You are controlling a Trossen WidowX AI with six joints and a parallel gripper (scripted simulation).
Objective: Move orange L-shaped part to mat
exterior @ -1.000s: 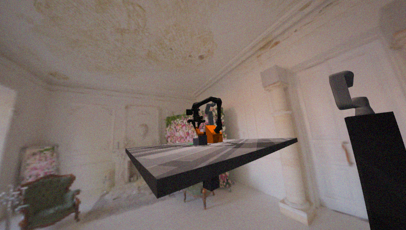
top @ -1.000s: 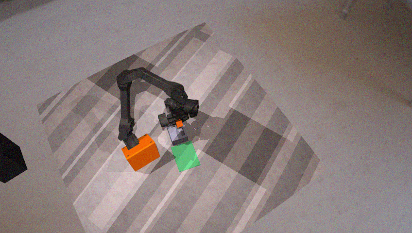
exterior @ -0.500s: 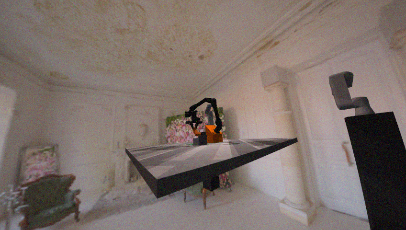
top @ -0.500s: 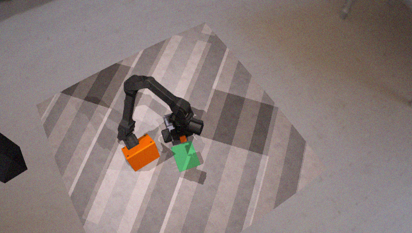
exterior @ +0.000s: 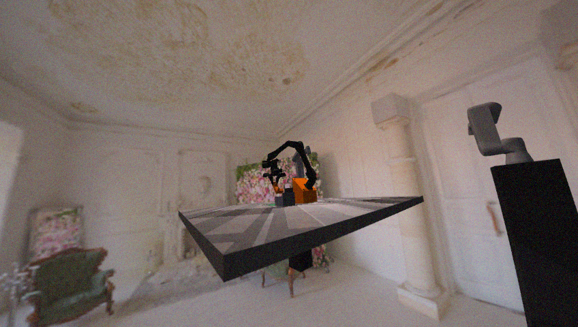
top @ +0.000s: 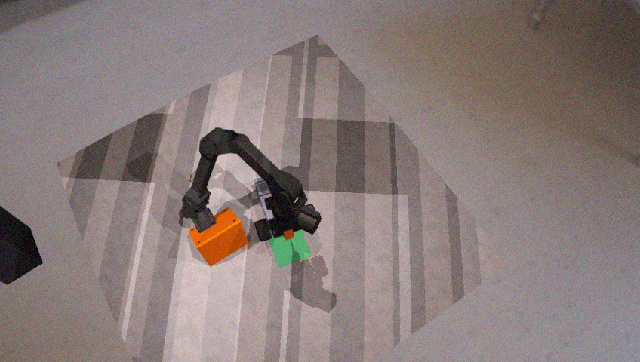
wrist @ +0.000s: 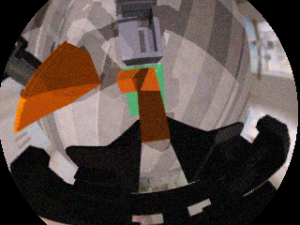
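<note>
Right now my gripper tip is 1 cm short of the green mat, 2 cm to the right of it and 17 cm above it. The rest, counted from my gripper tip: orange L-shaped part: 1 cm behind, 4 cm to the left, 3 cm below.
</note>
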